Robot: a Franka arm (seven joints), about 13 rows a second.
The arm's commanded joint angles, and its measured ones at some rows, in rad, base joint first. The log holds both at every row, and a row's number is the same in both.
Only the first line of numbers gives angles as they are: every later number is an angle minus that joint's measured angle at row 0.
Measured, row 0:
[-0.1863 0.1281 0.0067 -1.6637 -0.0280 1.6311 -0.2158]
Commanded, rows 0 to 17:
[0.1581 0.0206 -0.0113 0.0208 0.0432 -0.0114 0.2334]
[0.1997 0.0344 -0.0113 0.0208 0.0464 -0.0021 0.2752]
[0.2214 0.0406 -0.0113 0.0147 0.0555 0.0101 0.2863]
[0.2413 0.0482 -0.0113 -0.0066 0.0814 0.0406 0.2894]
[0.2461 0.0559 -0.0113 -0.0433 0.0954 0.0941 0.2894]
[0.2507 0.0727 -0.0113 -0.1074 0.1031 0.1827 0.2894]
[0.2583 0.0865 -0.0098 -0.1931 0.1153 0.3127 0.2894]
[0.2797 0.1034 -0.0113 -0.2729 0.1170 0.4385 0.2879]
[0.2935 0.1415 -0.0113 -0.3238 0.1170 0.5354 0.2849]
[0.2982 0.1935 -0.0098 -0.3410 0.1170 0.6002 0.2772]
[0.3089 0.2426 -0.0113 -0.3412 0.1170 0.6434 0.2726]
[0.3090 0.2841 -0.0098 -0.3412 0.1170 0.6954 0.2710]
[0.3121 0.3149 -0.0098 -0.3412 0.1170 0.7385 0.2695]
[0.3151 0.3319 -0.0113 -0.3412 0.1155 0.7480 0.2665]
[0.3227 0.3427 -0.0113 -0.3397 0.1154 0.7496 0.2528]
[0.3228 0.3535 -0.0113 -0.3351 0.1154 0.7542 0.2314]
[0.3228 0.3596 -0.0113 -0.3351 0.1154 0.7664 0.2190]
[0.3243 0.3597 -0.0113 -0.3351 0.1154 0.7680 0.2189]
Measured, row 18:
[0.3113 0.3644 0.0010 -0.3421 0.0994 0.7621 0.2513]
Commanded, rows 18 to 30:
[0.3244 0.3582 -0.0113 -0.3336 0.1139 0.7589 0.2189]
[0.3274 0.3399 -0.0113 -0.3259 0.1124 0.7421 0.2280]
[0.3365 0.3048 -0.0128 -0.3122 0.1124 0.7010 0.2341]
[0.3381 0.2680 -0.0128 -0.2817 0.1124 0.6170 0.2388]
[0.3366 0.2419 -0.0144 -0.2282 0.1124 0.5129 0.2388]
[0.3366 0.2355 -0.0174 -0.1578 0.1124 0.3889 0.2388]
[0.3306 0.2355 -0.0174 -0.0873 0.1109 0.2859 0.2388]
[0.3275 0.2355 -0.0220 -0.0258 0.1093 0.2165 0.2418]
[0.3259 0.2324 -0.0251 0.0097 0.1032 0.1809 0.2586]
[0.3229 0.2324 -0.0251 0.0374 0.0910 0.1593 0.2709]
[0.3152 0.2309 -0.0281 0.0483 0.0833 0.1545 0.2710]
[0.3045 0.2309 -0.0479 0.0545 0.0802 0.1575 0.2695]
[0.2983 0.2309 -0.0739 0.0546 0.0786 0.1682 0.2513]
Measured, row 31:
[0.3193 0.2131 -0.0457 0.0266 0.0887 0.1797 0.2584]
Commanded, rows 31 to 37:
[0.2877 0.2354 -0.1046 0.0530 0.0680 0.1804 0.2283]
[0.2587 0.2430 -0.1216 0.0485 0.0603 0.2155 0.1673]
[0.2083 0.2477 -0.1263 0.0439 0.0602 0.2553 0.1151]
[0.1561 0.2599 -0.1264 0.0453 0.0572 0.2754 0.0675]
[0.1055 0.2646 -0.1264 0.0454 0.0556 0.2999 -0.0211]
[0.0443 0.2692 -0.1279 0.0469 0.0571 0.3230 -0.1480]
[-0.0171 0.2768 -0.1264 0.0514 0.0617 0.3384 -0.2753]
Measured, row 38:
[0.0880 0.2627 -0.1444 0.0288 0.0591 0.3180 -0.0863]
